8 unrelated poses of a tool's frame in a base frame.
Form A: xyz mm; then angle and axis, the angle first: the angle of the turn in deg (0 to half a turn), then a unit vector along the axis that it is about.
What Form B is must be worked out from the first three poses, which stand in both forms.
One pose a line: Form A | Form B
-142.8 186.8 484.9 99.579 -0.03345 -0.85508 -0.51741 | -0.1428 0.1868 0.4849 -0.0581 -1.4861 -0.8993
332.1 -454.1 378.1 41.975 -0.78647 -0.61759 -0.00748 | 0.3321 -0.4541 0.3781 -0.5762 -0.4524 -0.0055
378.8 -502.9 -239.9 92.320 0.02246 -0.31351 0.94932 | 0.3788 -0.5029 -0.2399 0.0362 -0.5052 1.5296
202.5 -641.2 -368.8 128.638 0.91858 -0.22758 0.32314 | 0.2025 -0.6412 -0.3688 2.0624 -0.5110 0.7255
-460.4 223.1 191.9 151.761 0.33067 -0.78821 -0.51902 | -0.4604 0.2231 0.1919 0.8759 -2.0878 -1.3747
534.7 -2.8 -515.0 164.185 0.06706 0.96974 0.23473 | 0.5347 -0.0028 -0.5150 0.1922 2.7789 0.6726
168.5 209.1 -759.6 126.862 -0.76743 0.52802 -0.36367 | 0.1685 0.2091 -0.7596 -1.6992 1.1691 -0.8052
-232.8 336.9 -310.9 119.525 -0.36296 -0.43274 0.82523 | -0.2328 0.3369 -0.3109 -0.7572 -0.9027 1.7215
